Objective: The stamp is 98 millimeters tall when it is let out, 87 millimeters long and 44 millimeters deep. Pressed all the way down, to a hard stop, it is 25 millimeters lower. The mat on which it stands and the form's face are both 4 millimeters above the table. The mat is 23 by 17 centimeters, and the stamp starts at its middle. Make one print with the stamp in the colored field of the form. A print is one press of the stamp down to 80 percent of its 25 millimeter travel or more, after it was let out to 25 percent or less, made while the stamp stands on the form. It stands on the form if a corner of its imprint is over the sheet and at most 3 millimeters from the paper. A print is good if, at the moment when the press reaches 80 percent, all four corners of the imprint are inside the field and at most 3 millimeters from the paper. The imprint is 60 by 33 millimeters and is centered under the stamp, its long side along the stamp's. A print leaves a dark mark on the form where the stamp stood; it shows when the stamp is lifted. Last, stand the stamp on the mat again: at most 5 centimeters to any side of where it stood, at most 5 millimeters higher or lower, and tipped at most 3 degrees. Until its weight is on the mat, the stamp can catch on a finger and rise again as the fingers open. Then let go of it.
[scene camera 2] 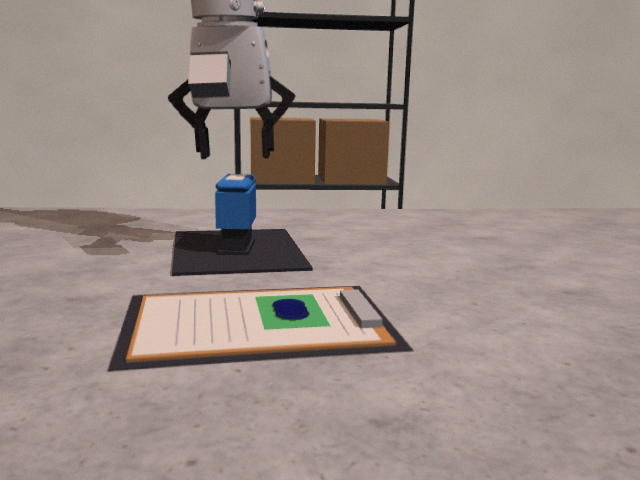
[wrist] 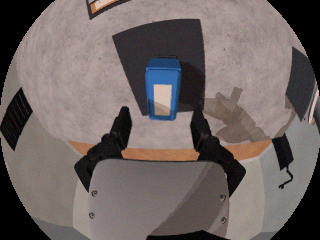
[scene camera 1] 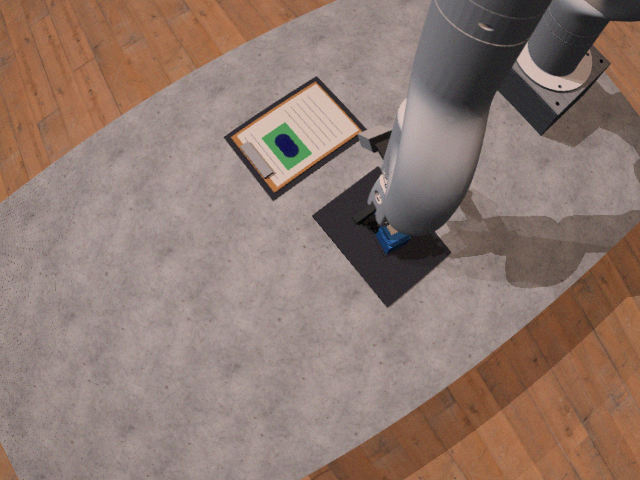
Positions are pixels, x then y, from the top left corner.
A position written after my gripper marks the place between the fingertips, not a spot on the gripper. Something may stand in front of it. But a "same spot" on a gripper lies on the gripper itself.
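My gripper is visible in scene camera 1 point(392, 215), in scene camera 2 and in the wrist view. On my gripper, point(scene camera 2: 200, 119) and point(wrist: 208, 146) are the same spot.
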